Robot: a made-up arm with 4 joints.
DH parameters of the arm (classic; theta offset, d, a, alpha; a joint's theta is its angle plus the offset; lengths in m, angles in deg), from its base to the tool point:
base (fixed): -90 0.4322 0.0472 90
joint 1: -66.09 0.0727 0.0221 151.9
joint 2: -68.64 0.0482 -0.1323 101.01
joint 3: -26.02 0.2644 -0.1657 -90
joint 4: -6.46 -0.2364 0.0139 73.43
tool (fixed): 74.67 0.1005 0 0
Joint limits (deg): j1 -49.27..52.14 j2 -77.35..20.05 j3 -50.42..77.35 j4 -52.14..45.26
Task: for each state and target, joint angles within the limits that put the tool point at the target. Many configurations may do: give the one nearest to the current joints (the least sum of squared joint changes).
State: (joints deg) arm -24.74 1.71 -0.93 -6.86
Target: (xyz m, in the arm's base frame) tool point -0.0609 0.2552 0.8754
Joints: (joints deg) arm -12.30 9.17 -40.16 -43.07
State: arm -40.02 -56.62 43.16 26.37
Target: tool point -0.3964 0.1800 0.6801
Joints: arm -29.85 -32.83 5.03 26.64
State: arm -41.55 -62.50 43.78 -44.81
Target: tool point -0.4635 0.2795 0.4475
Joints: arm -35.07 -67.56 16.41 -9.79
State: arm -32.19 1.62 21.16 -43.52
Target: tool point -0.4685 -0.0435 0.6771
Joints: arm -47.73 -25.65 52.01 -52.14
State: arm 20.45 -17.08 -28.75 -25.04
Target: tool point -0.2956 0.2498 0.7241
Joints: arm 10.24 2.33 3.52 17.46
